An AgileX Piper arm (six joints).
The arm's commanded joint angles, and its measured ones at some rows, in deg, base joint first. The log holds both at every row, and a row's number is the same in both.
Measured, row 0: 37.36, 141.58, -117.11, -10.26, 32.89, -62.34
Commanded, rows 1 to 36: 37.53, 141.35, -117.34, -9.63, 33.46, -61.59; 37.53, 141.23, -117.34, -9.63, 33.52, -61.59; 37.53, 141.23, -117.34, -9.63, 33.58, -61.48; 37.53, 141.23, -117.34, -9.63, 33.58, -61.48; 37.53, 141.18, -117.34, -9.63, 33.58, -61.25; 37.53, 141.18, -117.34, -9.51, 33.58, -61.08; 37.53, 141.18, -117.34, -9.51, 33.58, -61.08; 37.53, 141.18, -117.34, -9.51, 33.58, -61.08; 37.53, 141.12, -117.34, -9.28, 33.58, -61.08; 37.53, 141.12, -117.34, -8.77, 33.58, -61.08; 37.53, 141.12, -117.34, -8.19, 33.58, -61.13; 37.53, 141.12, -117.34, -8.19, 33.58, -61.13; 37.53, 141.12, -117.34, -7.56, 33.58, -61.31; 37.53, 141.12, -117.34, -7.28, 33.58, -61.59; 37.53, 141.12, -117.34, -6.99, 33.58, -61.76; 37.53, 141.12, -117.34, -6.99, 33.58, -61.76; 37.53, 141.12, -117.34, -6.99, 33.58, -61.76; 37.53, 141.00, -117.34, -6.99, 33.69, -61.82; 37.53, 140.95, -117.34, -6.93, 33.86, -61.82; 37.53, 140.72, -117.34, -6.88, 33.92, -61.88; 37.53, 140.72, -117.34, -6.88, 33.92, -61.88; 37.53, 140.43, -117.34, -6.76, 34.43, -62.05; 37.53, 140.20, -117.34, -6.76, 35.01, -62.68; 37.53, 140.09, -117.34, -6.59, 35.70, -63.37; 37.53, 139.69, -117.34, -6.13, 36.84, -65.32; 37.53, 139.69, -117.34, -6.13, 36.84, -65.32; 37.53, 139.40, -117.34, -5.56, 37.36, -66.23; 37.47, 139.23, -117.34, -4.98, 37.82, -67.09; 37.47, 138.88, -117.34, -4.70, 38.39, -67.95; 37.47, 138.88, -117.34, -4.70, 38.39, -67.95; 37.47, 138.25, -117.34, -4.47, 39.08, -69.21; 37.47, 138.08, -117.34, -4.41, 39.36, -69.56; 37.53, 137.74, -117.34, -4.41, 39.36, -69.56; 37.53, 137.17, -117.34, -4.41, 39.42, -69.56; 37.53, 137.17, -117.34, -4.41, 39.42, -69.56; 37.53, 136.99, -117.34, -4.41, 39.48, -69.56
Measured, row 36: 37.59, 138.08, -117.34, -5.67, 37.64, -68.98
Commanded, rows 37 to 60: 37.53, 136.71, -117.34, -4.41, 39.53, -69.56; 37.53, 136.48, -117.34, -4.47, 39.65, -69.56; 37.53, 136.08, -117.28, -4.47, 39.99, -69.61; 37.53, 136.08, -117.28, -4.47, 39.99, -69.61; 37.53, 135.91, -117.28, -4.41, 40.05, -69.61; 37.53, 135.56, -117.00, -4.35, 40.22, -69.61; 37.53, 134.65, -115.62, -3.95, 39.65, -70.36; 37.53, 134.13, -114.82, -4.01, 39.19, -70.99; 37.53, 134.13, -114.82, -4.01, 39.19, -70.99; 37.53, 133.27, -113.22, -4.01, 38.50, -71.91; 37.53, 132.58, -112.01, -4.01, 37.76, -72.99; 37.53, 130.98, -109.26, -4.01, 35.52, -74.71; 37.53, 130.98, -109.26, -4.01, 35.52, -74.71; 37.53, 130.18, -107.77, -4.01, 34.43, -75.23; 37.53, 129.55, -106.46, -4.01, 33.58, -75.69; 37.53, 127.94, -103.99, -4.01, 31.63, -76.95; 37.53, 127.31, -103.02, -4.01, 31.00, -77.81; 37.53, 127.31, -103.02, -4.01, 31.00, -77.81; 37.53, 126.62, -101.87, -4.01, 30.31, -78.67; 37.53, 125.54, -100.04, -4.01, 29.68, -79.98; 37.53, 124.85, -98.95, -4.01, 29.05, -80.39; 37.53, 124.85, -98.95, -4.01, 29.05, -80.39; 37.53, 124.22, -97.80, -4.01, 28.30, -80.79; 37.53, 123.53, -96.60, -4.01, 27.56, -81.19
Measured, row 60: 37.47, 125.59, -98.15, -4.24, 30.65, -79.53
